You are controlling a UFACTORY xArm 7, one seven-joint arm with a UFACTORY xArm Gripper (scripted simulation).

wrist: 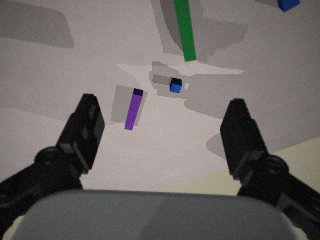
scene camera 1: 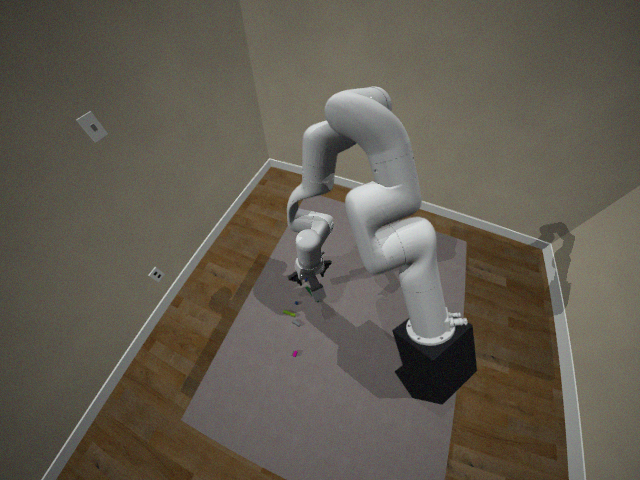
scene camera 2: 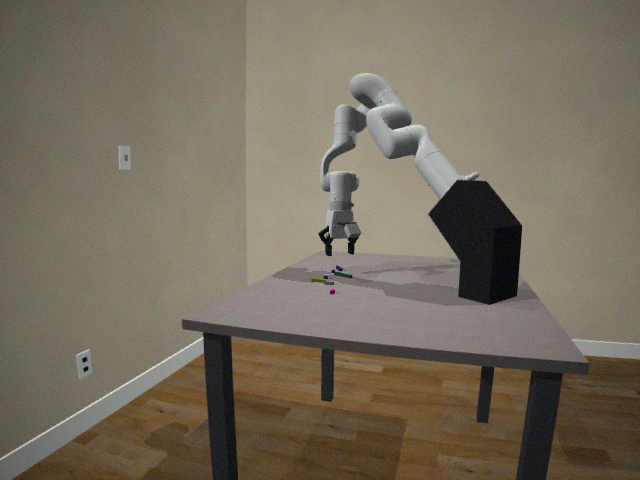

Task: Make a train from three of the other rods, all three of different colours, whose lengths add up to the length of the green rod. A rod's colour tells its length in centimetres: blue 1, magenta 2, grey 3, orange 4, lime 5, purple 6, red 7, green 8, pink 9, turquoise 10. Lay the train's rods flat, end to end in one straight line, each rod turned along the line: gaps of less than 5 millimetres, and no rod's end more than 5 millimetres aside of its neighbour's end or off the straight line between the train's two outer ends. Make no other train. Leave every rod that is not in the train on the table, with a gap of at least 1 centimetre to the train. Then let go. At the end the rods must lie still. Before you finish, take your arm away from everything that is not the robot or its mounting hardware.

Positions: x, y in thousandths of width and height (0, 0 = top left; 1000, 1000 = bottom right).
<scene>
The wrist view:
my gripper: 508, 465
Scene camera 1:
my gripper: 485, 580
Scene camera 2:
my gripper: 530, 530
</scene>
